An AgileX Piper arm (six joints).
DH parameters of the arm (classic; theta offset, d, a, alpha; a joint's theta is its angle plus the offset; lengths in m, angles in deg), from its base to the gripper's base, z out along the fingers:
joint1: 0 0.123 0 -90
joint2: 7.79 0 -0.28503 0
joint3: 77.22 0 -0.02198 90
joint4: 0 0.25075 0 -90
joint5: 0 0 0 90
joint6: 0 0.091 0 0
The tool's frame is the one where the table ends.
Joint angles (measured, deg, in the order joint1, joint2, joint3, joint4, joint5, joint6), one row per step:
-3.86, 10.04, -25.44, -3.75, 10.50, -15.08
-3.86, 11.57, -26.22, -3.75, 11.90, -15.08
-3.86, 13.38, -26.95, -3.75, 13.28, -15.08
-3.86, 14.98, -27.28, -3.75, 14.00, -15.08
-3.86, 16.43, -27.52, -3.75, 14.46, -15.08
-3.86, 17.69, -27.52, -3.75, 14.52, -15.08
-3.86, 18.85, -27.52, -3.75, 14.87, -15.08
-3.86, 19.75, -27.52, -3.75, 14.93, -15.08
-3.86, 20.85, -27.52, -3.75, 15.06, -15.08
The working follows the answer.
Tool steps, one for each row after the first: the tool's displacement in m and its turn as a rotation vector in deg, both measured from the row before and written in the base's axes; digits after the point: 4 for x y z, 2 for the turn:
0.0043, -0.0004, 0.0009, 0.18, 2.14, -0.09
0.0055, -0.0005, 0.0002, 0.19, 2.45, -0.09
0.0054, -0.0004, -0.0009, 0.15, 1.98, -0.04
0.0049, -0.0004, -0.0010, 0.12, 1.66, -0.03
0.0046, -0.0003, -0.0016, 0.09, 1.32, 0.00
0.0042, -0.0003, -0.0020, 0.11, 1.51, -0.02
0.0032, -0.0002, -0.0013, 0.07, 0.96, 0.00
0.0039, -0.0003, -0.0017, 0.08, 1.23, -0.01

Tool pose at each row, in the base's axes (x y z in m, rotation vector in deg; rounded; the steps above come from the unrounded poses):
0.0455, -0.0042, 0.3339, -9.88, 79.95, -19.28
0.0498, -0.0046, 0.3348, -10.08, 82.10, -19.12
0.0553, -0.0051, 0.3350, -10.33, 84.56, -18.93
0.0607, -0.0055, 0.3341, -10.55, 86.55, -18.76
0.0656, -0.0059, 0.3331, -10.74, 88.21, -18.61
0.0702, -0.0062, 0.3315, -10.92, 89.53, -18.48
0.0744, -0.0066, 0.3295, -11.10, 91.03, -18.33
0.0776, -0.0068, 0.3282, -11.22, 91.98, -18.23
0.0815, -0.0071, 0.3265, -11.38, 93.21, -18.10

